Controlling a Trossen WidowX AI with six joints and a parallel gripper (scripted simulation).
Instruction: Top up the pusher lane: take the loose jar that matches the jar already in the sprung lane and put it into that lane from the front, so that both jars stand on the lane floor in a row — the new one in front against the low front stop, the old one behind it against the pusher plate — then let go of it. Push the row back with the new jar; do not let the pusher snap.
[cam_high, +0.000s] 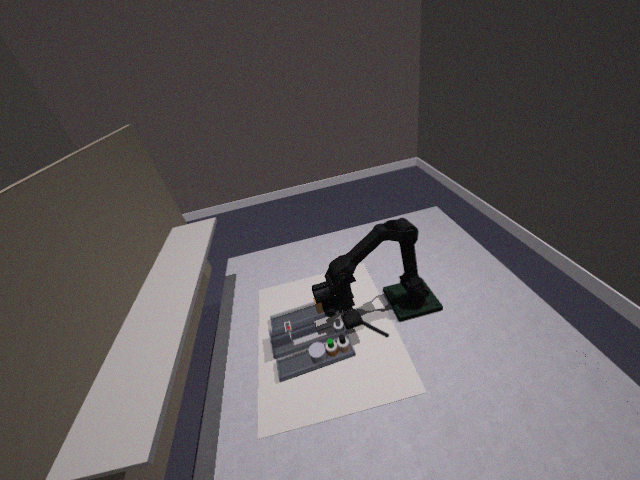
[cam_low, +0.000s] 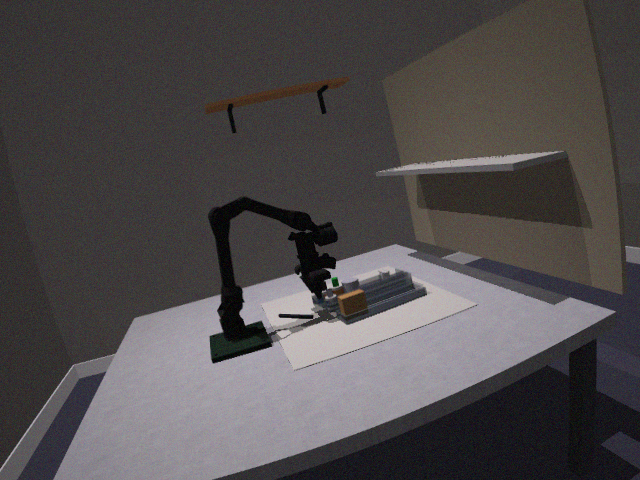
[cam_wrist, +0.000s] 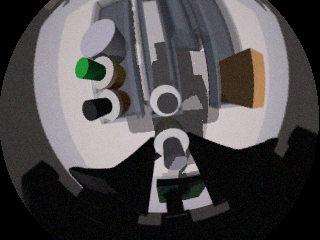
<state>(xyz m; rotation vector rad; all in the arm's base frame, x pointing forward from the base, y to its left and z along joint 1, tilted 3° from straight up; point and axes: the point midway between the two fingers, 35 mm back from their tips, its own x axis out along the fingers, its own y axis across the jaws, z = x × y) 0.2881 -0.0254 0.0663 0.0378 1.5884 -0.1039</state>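
Now: the black rod 8 cm behind my gripper tip, 5 cm below it and 4 cm to the left of it. From my gripper tip the other things lie so: grey lane rack 19 cm ahead, 4 cm to the right, 4 cm below; orange box 13 cm to the right, 5 cm ahead, 2 cm below.
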